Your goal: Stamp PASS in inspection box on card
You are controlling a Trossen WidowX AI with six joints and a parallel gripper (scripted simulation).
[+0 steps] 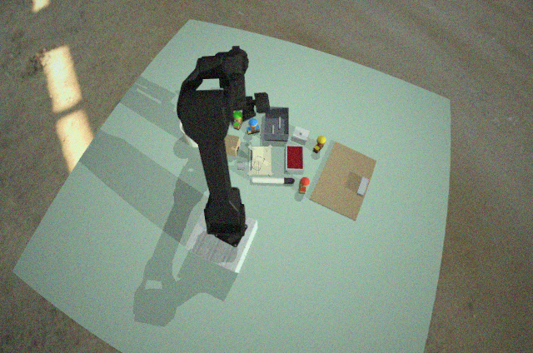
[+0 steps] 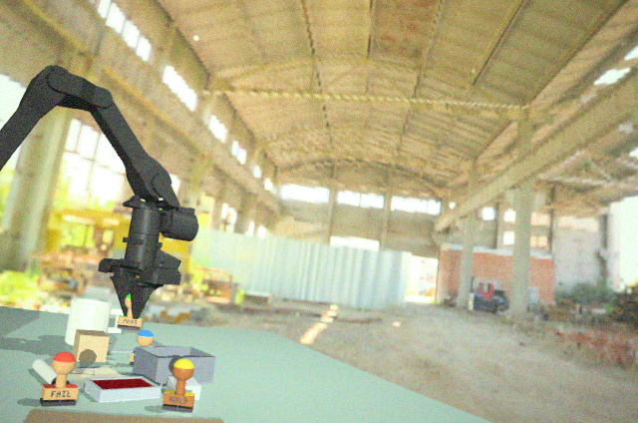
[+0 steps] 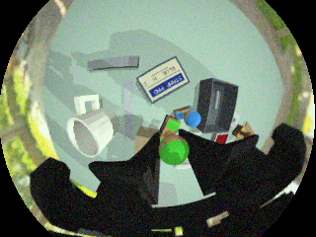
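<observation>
The blue-knob stamp is 6 cm below my gripper tip, 4 cm to the right of it and 3 cm ahead of it. Also, from my gripper tip: PASS stamp (right at my gripper tip); cardboard box (6 cm below, 6 cm behind); grey tray (10 cm to the right, 8 cm ahead, 7 cm below).
</observation>
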